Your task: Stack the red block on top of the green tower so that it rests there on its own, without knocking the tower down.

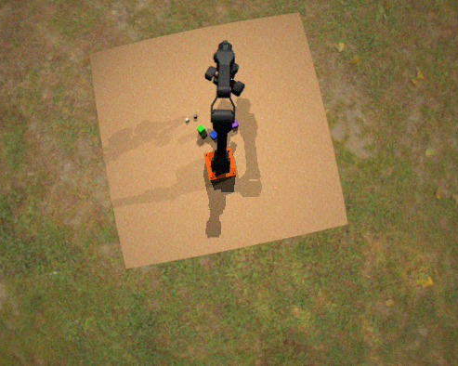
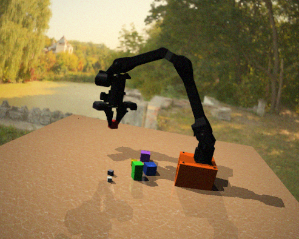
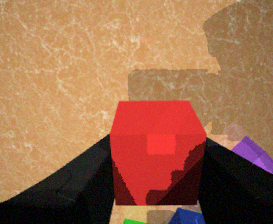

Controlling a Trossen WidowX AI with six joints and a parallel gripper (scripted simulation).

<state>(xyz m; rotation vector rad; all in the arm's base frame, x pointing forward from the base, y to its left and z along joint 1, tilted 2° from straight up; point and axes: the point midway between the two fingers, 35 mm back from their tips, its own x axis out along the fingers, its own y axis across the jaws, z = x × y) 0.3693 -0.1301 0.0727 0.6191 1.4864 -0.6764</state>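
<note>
My gripper tip is 180 mm past the blue block, 120 mm to the right of it and 110 mm above it. From my gripper tip the other things lie so: red block 10 mm above; purple block 150 mm behind, 110 mm below; yellow block 110 mm behind, 70 mm to the left, 120 mm below.
</note>
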